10 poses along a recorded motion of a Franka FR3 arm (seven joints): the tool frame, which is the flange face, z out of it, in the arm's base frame.
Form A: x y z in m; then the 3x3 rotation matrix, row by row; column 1 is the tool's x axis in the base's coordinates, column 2 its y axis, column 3 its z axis. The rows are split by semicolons.
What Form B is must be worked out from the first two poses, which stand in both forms.
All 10 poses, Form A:
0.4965 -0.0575 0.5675; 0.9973 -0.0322 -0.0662; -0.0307 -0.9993 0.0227; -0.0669 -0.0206 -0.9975
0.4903 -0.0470 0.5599; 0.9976 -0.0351 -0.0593; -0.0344 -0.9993 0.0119; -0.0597 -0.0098 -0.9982
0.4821 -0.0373 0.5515; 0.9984 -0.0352 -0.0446; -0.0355 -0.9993 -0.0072; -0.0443 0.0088 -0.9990
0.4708 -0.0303 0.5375; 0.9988 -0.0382 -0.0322; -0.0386 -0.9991 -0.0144; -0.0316 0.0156 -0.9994
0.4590 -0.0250 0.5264; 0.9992 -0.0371 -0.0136; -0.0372 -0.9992 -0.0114; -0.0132 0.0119 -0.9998
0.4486 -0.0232 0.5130; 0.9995 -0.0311 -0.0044; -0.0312 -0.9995 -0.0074; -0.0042 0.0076 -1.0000
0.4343 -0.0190 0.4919; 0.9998 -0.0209 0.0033; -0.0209 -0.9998 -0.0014; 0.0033 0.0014 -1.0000
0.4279 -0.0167 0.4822; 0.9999 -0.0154 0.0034; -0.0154 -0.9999 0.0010; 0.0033 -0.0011 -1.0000
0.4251 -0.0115 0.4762; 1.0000 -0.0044 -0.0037; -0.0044 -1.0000 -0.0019; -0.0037 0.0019 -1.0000
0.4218 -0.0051 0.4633; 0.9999 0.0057 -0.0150; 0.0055 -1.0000 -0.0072; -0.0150 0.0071 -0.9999
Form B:
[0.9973 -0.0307 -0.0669 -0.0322 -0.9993 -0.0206 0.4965 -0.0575 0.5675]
[0.9976 -0.0344 -0.0597 -0.0351 -0.9993 -0.0098 0.4903 -0.0470 0.5599]
[0.9984 -0.0355 -0.0443 -0.0352 -0.9993 0.0088 0.4821 -0.0373 0.5515]
[0.9988 -0.0386 -0.0316 -0.0382 -0.9991 0.0156 0.4708 -0.0303 0.5375]
[0.9992 -0.0372 -0.0132 -0.0371 -0.9992 0.0119 0.4590 -0.0250 0.5264]
[0.9995 -0.0312 -0.0042 -0.0311 -0.9995 0.0076 0.4486 -0.0232 0.5130]
[0.9998 -0.0209 0.0033 -0.0209 -0.9998 0.0014 0.4343 -0.0190 0.4919]
[0.9999 -0.0154 0.0033 -0.0154 -0.9999 -0.0011 0.4279 -0.0167 0.4822]
[1.0000 -0.0044 -0.0037 -0.0044 -1.0000 0.0019 0.4251 -0.0115 0.4762]
[0.9999 0.0055 -0.0150 0.0057 -1.0000 0.0071 0.4218 -0.0051 0.4633]

